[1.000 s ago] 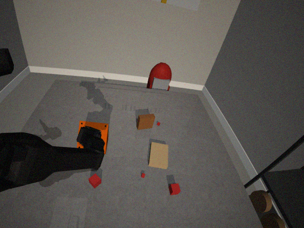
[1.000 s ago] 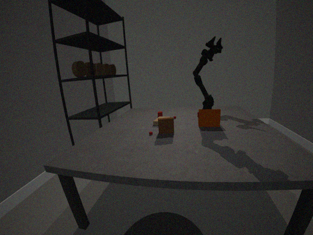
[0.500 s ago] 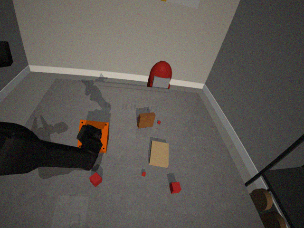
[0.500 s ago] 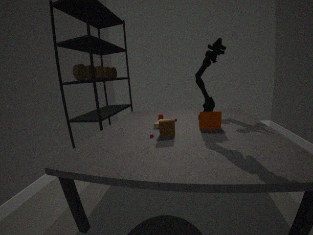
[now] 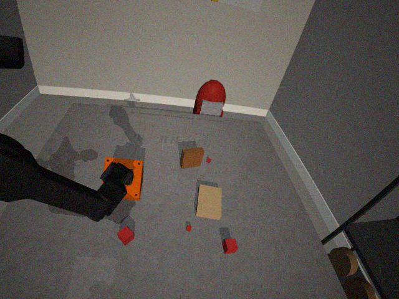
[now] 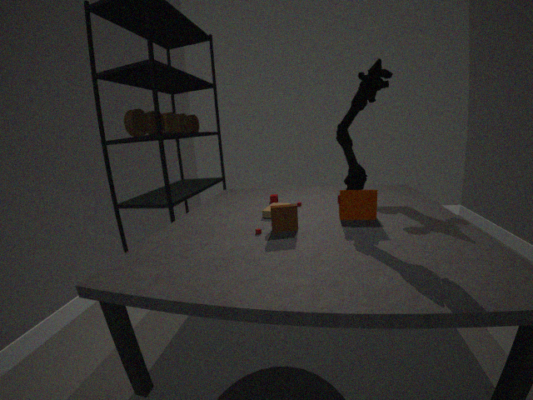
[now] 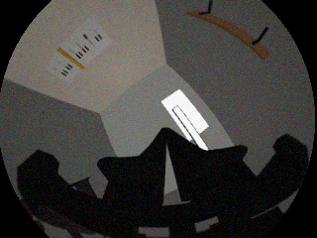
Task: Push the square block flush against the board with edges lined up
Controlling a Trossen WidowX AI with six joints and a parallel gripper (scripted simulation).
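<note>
Right now the square block is 67 cm below my gripper tip, 46 cm to the left of it and 43 cm ahead of it. Also, from my gripper tip: board: 70 cm below, 51 cm ahead, 24 cm to the left.
</note>
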